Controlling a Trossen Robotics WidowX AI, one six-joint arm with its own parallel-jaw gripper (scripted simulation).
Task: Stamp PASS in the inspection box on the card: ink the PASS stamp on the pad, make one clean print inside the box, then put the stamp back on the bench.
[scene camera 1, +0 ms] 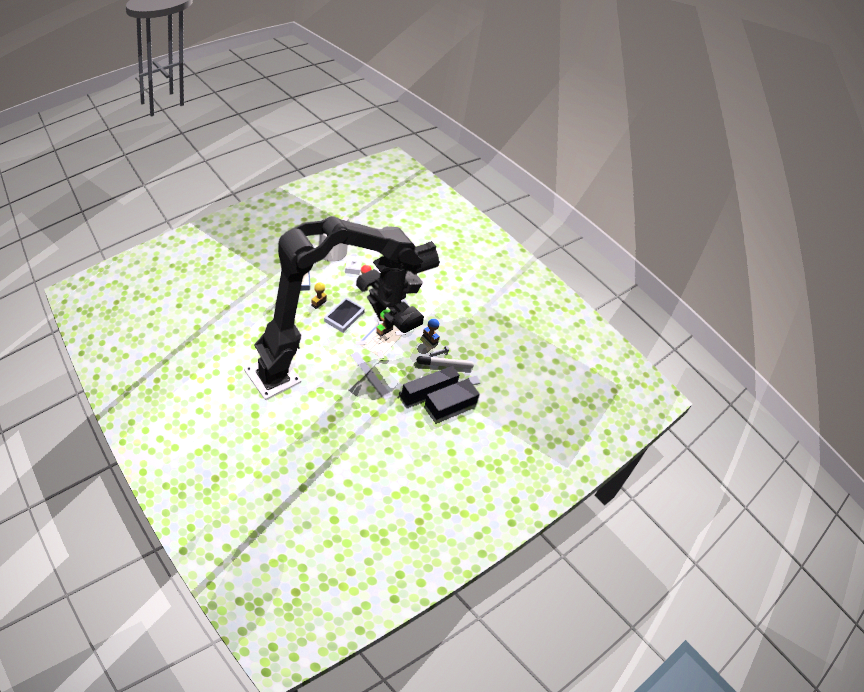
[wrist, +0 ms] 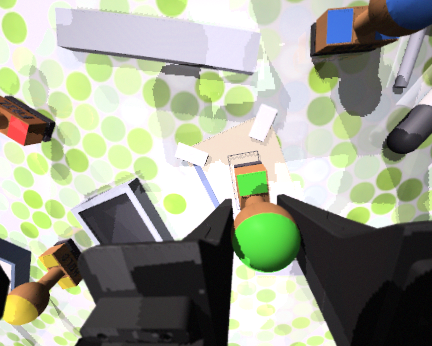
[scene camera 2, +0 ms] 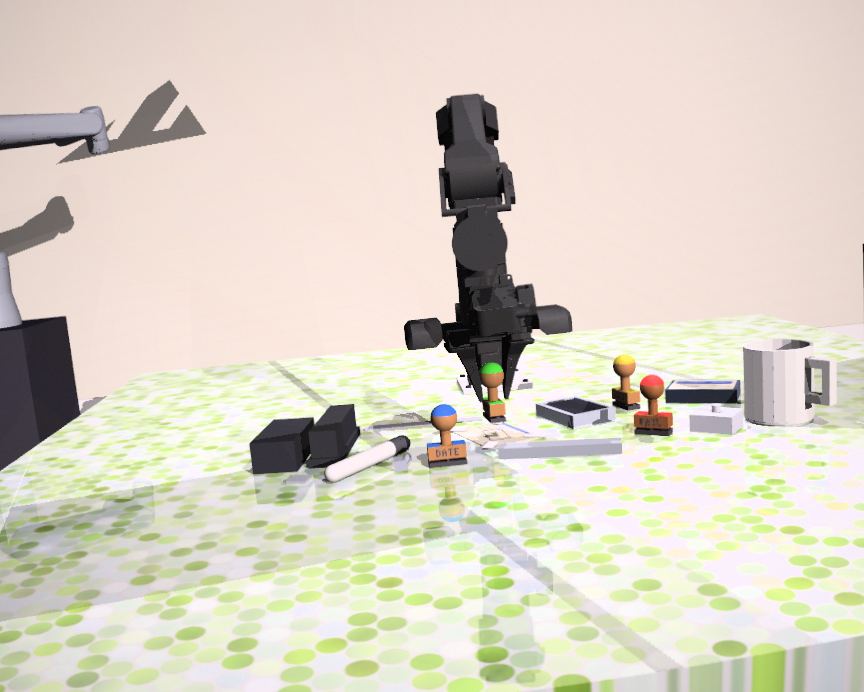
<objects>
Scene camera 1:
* my gripper: 385,324
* beige card: 371,341
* ink pad: 347,312
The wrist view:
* my gripper: 254,203
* green-knobbed pass stamp: 265,237
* grey ruler bar: 220,48
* beige card: 212,161
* ink pad: 124,214
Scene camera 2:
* my gripper: 493,400
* green-knobbed pass stamp: 491,374
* red stamp: 652,387
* mug: 778,373
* yellow stamp: 624,366
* marker: 353,464
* small box: 679,391
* grey ruler bar: 579,447
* beige card: 490,436
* ink pad: 575,412
</objects>
